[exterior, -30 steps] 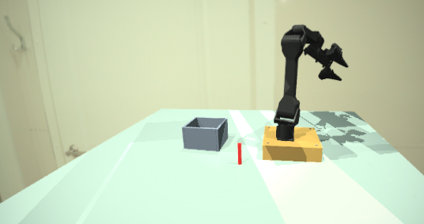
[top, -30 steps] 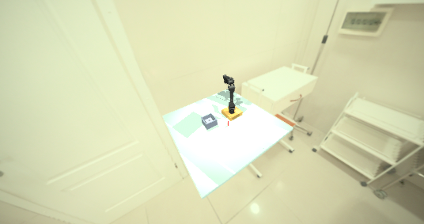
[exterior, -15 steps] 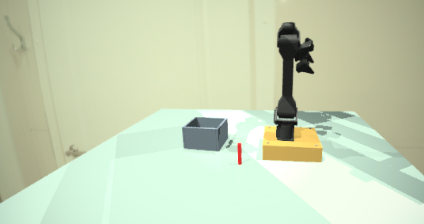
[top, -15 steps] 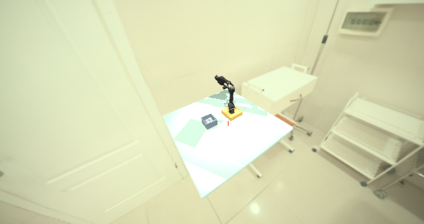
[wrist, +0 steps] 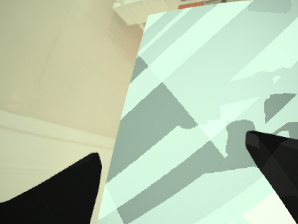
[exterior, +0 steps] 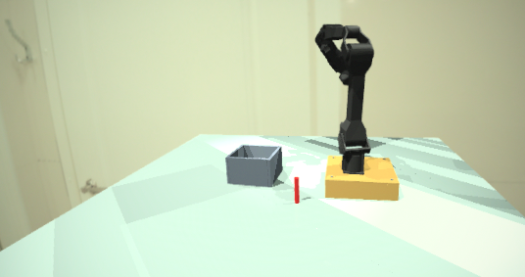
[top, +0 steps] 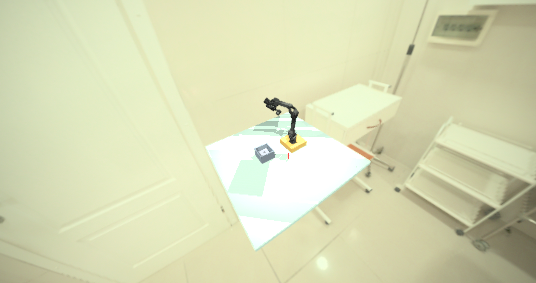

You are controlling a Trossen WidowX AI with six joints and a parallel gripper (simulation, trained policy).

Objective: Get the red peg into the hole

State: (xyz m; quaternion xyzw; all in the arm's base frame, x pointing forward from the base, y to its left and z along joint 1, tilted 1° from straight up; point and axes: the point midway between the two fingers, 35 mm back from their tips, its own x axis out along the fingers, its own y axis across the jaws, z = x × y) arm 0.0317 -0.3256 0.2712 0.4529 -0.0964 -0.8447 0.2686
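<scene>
The red peg lies 47 cm to the left of my gripper tip, 27 cm below it and 15 cm ahead of it. Round my gripper tip: grey box: 33 cm ahead, 29 cm to the left, 29 cm below; then plate: 33 cm ahead, 29 cm to the left, 27 cm below.
</scene>
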